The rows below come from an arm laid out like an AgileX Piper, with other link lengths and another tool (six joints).
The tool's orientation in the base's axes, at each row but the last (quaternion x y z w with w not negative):
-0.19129 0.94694 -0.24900 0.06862
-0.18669 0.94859 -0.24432 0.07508
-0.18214 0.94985 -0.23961 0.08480
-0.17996 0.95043 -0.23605 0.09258
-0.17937 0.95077 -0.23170 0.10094
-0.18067 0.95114 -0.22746 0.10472
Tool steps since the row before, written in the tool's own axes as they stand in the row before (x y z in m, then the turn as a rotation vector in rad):
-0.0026 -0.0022 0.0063 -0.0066 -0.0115 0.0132
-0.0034 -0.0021 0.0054 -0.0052 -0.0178 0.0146
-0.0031 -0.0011 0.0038 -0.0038 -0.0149 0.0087
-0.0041 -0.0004 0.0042 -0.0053 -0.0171 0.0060
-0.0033 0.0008 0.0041 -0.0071 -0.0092 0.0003
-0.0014 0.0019 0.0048 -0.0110 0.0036 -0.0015
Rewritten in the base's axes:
0.0045 -0.0035 -0.0043 0.0128 -0.0125 -0.0055
0.0051 -0.0027 -0.0035 0.0138 -0.0188 -0.0037
0.0041 -0.0013 -0.0025 0.0102 -0.0144 -0.0001
0.0050 -0.0005 -0.0031 0.0115 -0.0145 0.0035
0.0039 0.0003 -0.0036 0.0093 -0.0050 0.0049
0.0021 0.0002 -0.0049 0.0086 0.0079 0.0009

